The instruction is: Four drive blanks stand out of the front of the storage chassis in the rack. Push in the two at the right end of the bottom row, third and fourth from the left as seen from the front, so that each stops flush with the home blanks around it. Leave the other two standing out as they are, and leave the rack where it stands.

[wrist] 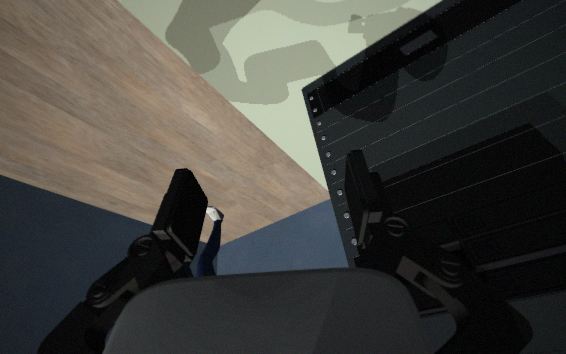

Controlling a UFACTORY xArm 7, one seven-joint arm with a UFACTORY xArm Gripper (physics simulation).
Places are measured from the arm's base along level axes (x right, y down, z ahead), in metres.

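Pixels of known places: gripper, between the fingertips: [270, 176].
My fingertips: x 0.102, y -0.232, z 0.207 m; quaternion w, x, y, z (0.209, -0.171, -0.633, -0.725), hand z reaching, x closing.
Behind a point stands the place of what it marks.
The rack [325, 145] {y 0.019, x 0.162, z 0.477 m} is a dark, boxy frame at the right of the wrist view, with a column of small bright screws down its near edge and thin light lines across its dark panels. My gripper [270, 176] {y -0.232, x 0.102, z 0.207 m} is open with nothing between its fingers. Its right finger overlaps the rack's screw column in the view; whether it touches the rack cannot be told. Its left finger is over the wood-coloured surface. The lower right is very dark, with some faint edges and light strips. The drive blanks and the front of the storage chassis cannot be made out.
A pale green surface [270, 117] {y 0.237, x 0.299, z 0.497 m} with grey shadows lies beside the rack. A wood-textured floor [125, 110] runs across the left, with blue walls [280, 245] beyond it. A dark blue, leg-like shape [210, 250] with a white end shows between the fingers, in the background.
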